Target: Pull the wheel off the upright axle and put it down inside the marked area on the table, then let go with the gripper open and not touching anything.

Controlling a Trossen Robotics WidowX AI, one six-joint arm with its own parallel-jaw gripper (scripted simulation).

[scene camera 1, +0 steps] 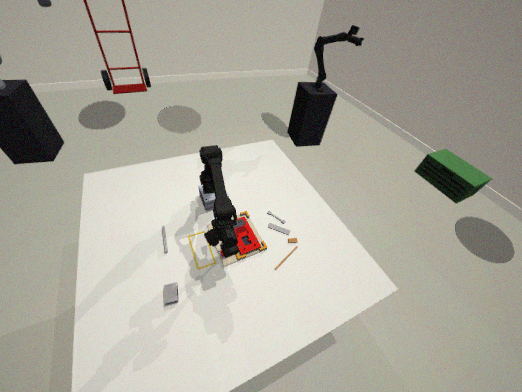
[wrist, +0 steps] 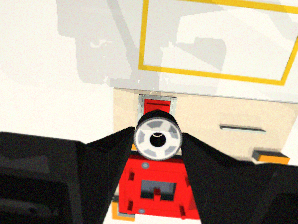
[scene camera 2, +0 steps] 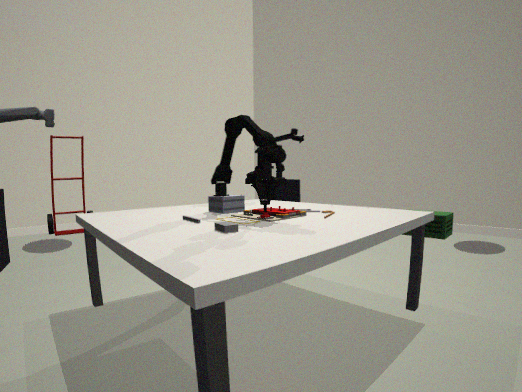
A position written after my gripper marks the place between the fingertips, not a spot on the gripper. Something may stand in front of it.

Observation:
My gripper [scene camera 2: 264, 202] holds a wheel [wrist: 160, 148].
My gripper shows as well in the wrist view [wrist: 157, 134].

